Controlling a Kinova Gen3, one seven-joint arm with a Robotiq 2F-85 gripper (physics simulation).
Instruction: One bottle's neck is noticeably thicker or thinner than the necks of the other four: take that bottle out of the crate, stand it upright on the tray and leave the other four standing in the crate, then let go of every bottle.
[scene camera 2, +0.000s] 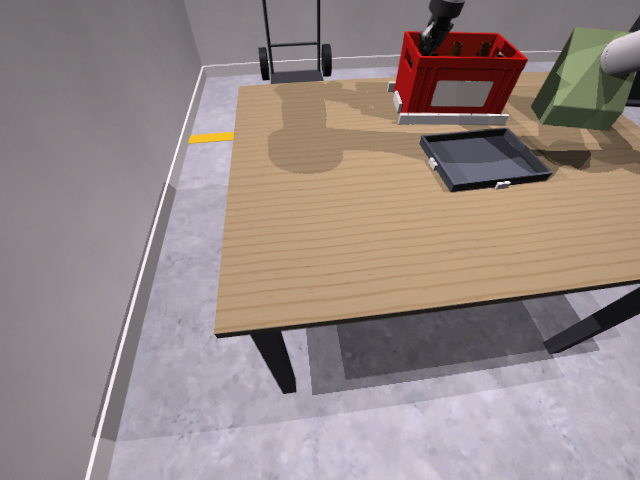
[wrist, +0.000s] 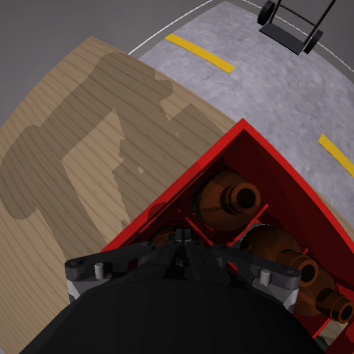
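Pixels of known places: gripper, fingertip midpoint: (wrist: 182, 237); arm's base, origin of the base link: (scene camera 2: 618, 57).
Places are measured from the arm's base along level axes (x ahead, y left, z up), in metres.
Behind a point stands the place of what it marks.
Note:
The red crate (scene camera 2: 421, 87) @(y 0.058, x 0.529, z -0.068 m) (wrist: 205, 162) @(y -0.076, x 0.548, z 0.005 m) stands at the back of the table with brown bottles in it. Two bottle necks (scene camera 2: 456, 49) @(y -0.066, x 0.416, z -0.018 m) (scene camera 2: 484, 48) @(y -0.074, x 0.335, z -0.016 m) show above its rim in the scene view. In the wrist view one bottle (wrist: 217, 207) @(y -0.067, x 0.510, z -0.044 m) stands in the corner cell, another bottle (wrist: 270, 242) @(y -0.084, x 0.438, z -0.050 m) is beside it, and a third bottle's neck (wrist: 342, 311) @(y -0.083, x 0.336, z -0.007 m) shows farther right. Part of one more bottle (wrist: 162, 237) @(y -0.003, x 0.526, z -0.053 m) shows beneath my gripper (scene camera 2: 427, 47) (wrist: 183, 235) @(y -0.020, x 0.513, z -0.042 m), which is shut with nothing between its fingers, at the crate's left end. The dark tray (scene camera 2: 475, 185) @(y 0.339, x 0.441, z -0.157 m) in front of the crate holds no bottle.
White strips (scene camera 2: 452, 119) @(y 0.067, x 0.420, z -0.153 m) edge the crate's base. White clips (scene camera 2: 502, 184) @(y 0.336, x 0.377, z -0.156 m) sit at the tray's edges. A green angular block (scene camera 2: 581, 87) @(y 0.035, x 0.078, z -0.068 m) stands right of the crate, near a pale arm part (scene camera 2: 622, 54) @(y 0.062, x 0.052, z 0.028 m). A hand truck (scene camera 2: 296, 76) (wrist: 282, 37) stands beyond the table.

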